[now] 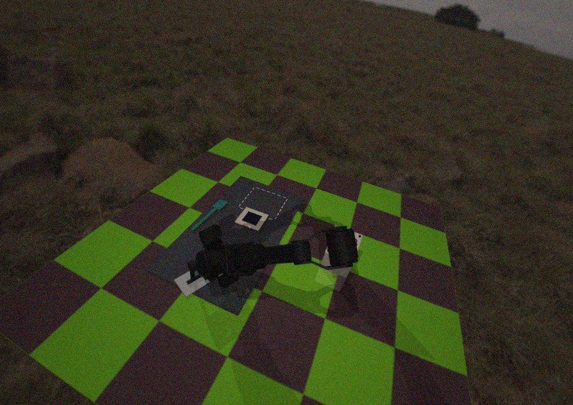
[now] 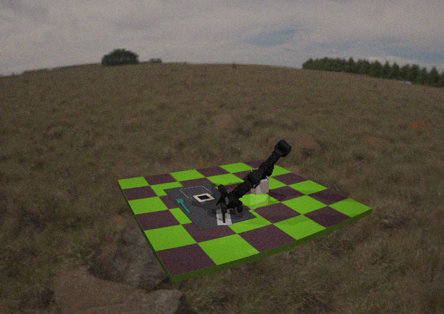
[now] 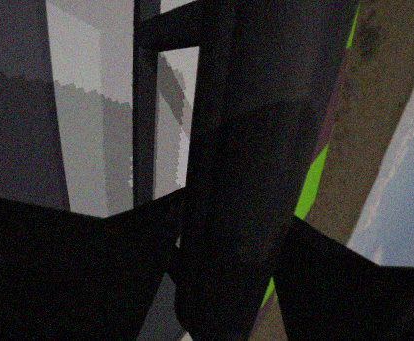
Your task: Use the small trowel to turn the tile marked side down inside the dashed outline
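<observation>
Now: the dark-handled trowel 2 cm behind my gripper tip, 1 cm to the left of it and 1 cm below it. From my gripper tip the other things lie so: teal trowel 22 cm to the right, 14 cm ahead, 5 cm below; pale tile 27 cm to the right, 5 cm below, 2 cm behind; dark grey mat 20 cm to the right, 7 cm below.
</observation>
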